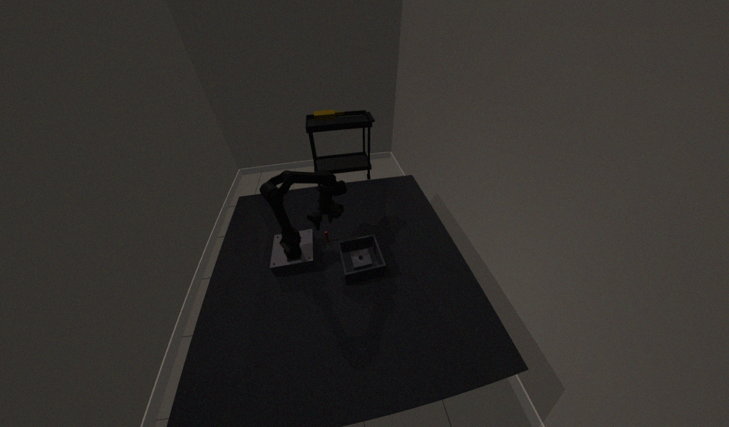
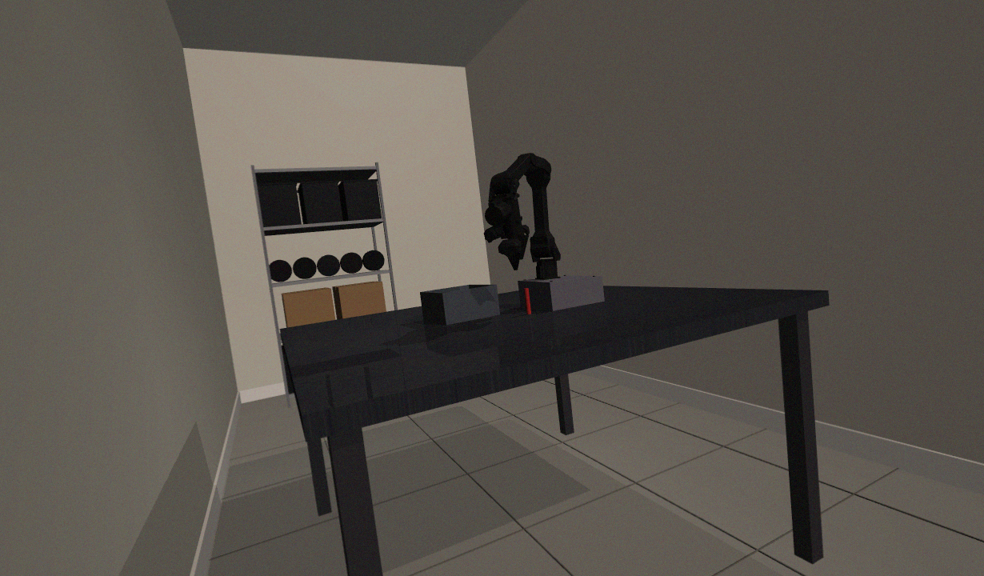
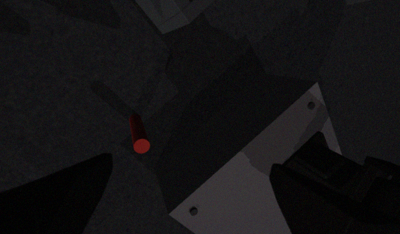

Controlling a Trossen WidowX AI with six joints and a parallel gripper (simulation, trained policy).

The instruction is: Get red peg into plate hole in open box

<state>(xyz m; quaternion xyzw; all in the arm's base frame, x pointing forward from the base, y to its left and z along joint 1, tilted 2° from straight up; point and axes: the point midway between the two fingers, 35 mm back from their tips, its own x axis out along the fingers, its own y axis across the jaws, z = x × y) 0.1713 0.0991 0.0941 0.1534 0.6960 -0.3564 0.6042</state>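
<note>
My gripper tip is now 110 mm above the red peg and 30 mm to the right of it. Also, from my gripper tip: pale plate: 150 mm to the right, 150 mm ahead, 110 mm below; then grey box: 150 mm to the right, 150 mm ahead, 130 mm below.
</note>
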